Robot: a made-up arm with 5 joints.
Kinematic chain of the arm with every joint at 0, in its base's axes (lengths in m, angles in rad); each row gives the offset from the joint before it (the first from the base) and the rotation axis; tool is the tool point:
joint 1: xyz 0 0 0.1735 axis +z
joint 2: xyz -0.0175 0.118 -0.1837 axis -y
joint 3: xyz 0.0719 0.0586 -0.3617 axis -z
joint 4: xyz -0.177 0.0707 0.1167 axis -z
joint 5: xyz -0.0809 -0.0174 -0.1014 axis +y
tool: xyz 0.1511 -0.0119 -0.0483
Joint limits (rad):
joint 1: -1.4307..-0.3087
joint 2: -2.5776..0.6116
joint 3: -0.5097..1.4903
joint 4: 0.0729..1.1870
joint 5: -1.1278..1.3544
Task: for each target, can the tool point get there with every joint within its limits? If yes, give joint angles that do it. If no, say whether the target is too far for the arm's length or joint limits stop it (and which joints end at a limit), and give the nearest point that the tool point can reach.
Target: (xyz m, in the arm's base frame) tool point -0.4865 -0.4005 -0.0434
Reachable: no: joint limits stop it (at a limit: joint 1, joint 3, joint 4) | nearest point -0.3205 0.1868 -0.0455 | short by 0.610 m
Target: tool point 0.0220 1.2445 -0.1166
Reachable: no: too far | nearest point 0.0125 0.7076 -0.0698 | short by 0.539 m
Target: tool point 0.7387 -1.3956 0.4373
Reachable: no: too far | nearest point 0.4845 -0.3723 -0.3080 | short by 1.291 m
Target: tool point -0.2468 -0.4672 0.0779
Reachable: no: joint limits stop it (at a limit: joint 1, joint 3, joint 4) | nearest point -0.1749 0.1481 0.2158 | short by 0.635 m
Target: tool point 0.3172 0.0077 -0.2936
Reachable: yes | joints -1.0946 0.3503 1.0930 0.1572 -0.4781
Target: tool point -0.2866 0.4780 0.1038
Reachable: yes | joints -0.4090 -1.9723 1.3253 0.3135 0.3655
